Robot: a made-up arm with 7 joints.
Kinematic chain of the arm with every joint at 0, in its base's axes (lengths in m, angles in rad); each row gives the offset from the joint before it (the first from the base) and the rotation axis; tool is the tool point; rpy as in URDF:
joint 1: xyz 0 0 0.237 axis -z
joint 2: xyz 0 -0.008 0.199 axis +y
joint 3: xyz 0 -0.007 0.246 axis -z
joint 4: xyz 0 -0.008 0.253 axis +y
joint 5: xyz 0 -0.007 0.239 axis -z
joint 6: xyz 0 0 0.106 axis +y
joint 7: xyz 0 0 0.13 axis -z
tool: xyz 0 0 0 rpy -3.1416 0 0
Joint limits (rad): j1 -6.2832..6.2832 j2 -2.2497..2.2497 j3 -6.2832..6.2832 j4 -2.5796..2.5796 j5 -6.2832..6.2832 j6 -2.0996..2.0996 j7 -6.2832..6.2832
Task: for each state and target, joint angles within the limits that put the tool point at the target. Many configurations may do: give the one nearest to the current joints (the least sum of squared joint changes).
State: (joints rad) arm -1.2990 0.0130 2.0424 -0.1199 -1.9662 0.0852 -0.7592
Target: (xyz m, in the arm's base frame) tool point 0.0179 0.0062 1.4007
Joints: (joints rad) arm -1.2927 -0.0254 2.0572 0.0044 -1.9426 0.3940 -0.7592
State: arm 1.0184 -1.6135 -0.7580 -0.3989 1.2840 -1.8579 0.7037
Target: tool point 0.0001 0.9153 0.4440
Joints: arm 1.5399 -1.4605 -0.7103 -0.0433 1.3515 -1.0238 0.7037
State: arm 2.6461 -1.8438 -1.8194 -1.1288 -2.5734 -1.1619 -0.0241
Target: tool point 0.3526 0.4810 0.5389
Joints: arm 2.8333 -1.8418 -1.9233 -1.9541 -2.3955 -1.2252 -0.0241
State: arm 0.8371 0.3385 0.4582 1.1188 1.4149 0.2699 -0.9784
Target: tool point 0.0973 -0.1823 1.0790
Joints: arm 0.7317 -0.4819 0.0258 1.5999 1.3804 0.2248 -0.9784
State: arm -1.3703 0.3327 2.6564 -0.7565 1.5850 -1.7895 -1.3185
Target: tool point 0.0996 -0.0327 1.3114
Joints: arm -1.3336 -0.1097 2.8764 -0.2196 1.7421 -1.3268 -1.3185
